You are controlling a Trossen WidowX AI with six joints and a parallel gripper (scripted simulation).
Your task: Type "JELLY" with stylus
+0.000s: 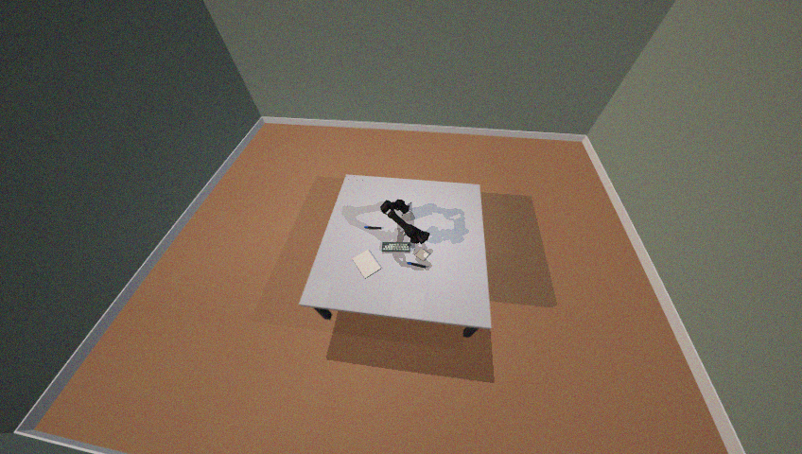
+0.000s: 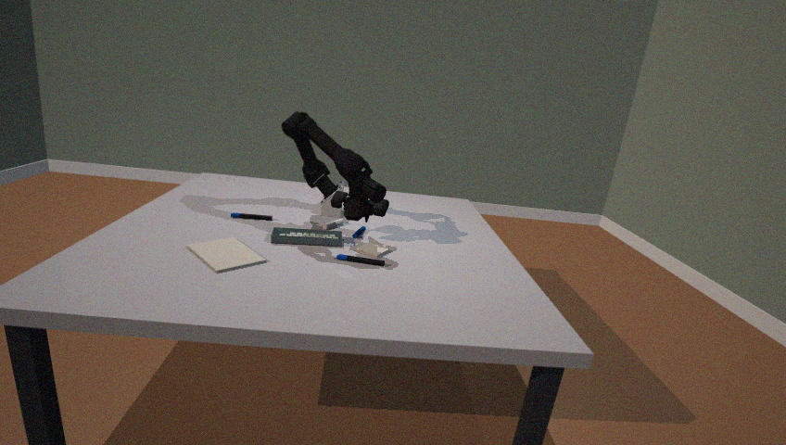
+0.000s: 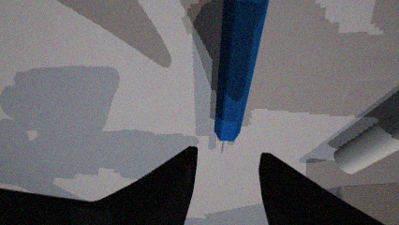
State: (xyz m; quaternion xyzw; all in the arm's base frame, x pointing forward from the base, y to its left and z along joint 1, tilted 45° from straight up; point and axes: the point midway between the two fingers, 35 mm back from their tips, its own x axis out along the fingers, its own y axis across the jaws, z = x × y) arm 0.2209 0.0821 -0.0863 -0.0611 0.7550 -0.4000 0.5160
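The stylus is 4 cm below my gripper tip and 2 cm behind it. Also, from my gripper tip: beige notepad (37 cm to the right, 28 cm ahead, 4 cm below); then white cylinder (10 cm to the right, 4 cm below, 4 cm behind).
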